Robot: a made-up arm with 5 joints.
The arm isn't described. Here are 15 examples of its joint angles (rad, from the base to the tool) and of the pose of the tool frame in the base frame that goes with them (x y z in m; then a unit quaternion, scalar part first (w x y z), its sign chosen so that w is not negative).
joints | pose
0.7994 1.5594 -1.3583 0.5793 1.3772 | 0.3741 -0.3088 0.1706 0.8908 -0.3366 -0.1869 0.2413
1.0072 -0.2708 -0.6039 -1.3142 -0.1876 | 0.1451 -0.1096 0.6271 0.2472 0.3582 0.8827 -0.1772
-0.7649 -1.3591 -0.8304 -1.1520 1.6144 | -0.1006 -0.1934 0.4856 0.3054 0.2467 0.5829 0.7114
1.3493 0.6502 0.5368 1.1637 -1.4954 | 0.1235 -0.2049 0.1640 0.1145 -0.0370 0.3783 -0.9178
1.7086 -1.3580 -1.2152 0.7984 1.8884 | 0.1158 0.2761 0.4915 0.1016 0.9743 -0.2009 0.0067
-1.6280 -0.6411 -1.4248 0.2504 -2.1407 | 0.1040 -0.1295 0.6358 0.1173 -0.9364 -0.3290 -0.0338
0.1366 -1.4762 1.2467 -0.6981 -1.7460 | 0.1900 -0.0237 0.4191 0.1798 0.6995 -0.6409 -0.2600
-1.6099 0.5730 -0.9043 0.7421 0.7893 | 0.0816 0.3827 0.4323 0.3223 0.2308 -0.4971 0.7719
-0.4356 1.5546 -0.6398 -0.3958 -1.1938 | 0.4207 0.1448 0.0663 0.7954 0.3735 -0.3354 -0.3395
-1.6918 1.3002 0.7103 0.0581 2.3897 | 0.0842 0.1023 0.0579 0.4177 -0.0786 -0.2335 -0.8745
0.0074 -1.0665 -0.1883 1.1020 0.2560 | 0.1139 -0.0097 0.5745 0.6478 -0.0813 -0.7546 0.0650
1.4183 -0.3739 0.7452 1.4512 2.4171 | 0.1063 -0.1873 0.3209 0.8822 0.1190 -0.0398 0.4538
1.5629 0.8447 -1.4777 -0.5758 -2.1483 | 0.0804 -0.3503 0.5153 0.0548 -0.3067 0.9346 0.1715
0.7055 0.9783 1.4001 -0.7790 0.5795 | 0.1245 -0.0443 0.1405 0.9961 0.0083 0.0117 -0.0872
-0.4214 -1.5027 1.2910 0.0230 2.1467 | 0.2044 0.0422 0.3804 0.1951 -0.5729 -0.5153 0.6068
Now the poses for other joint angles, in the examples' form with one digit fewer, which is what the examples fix.
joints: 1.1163 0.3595 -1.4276 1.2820 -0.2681
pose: 0.196 -0.244 0.566 0.587 -0.244 -0.578 -0.511
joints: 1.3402 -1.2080 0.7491 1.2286 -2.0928
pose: 0.104 -0.113 0.421 0.156 -0.152 0.359 0.908
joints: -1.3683 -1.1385 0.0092 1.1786 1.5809
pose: 0.105 0.040 0.547 0.087 -0.056 -0.687 0.719
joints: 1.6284 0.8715 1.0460 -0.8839 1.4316
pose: 0.069 -0.152 0.119 0.957 -0.265 -0.017 -0.118
